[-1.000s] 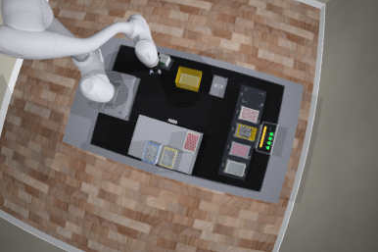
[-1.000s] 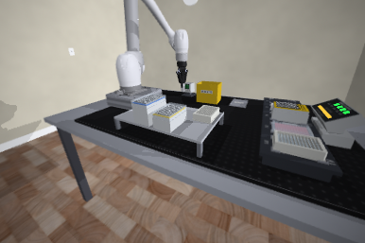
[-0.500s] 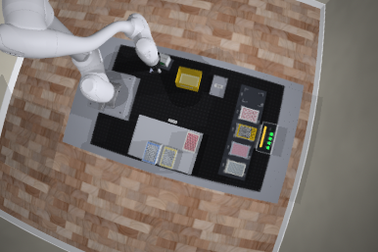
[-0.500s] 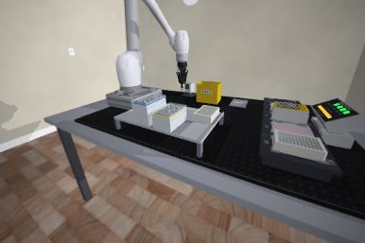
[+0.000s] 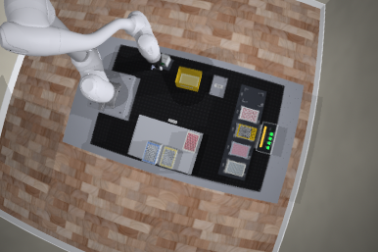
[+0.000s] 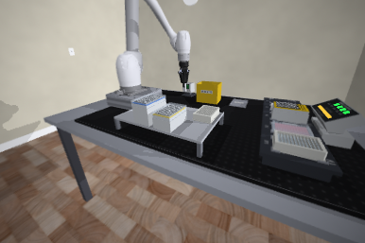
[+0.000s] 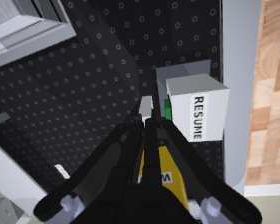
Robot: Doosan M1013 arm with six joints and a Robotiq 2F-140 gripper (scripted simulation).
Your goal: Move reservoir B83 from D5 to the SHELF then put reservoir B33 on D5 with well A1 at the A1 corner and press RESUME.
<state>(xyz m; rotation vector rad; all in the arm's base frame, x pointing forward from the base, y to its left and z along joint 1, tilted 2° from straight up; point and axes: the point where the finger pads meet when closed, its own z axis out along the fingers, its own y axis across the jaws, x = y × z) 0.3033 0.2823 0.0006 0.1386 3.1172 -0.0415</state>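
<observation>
Now: the key post 10 mm ahead of my hand, 40 mm to the left of it and 10 mm below it. The rest, counted from my hand: grey nest: 430 mm ahead, 10 mm to the left, 80 mm below; then shelf: 200 mm ahead, 490 mm to the right, 20 mm below; then yellow box: 220 mm ahead, 20 mm to the right, 40 mm below.
</observation>
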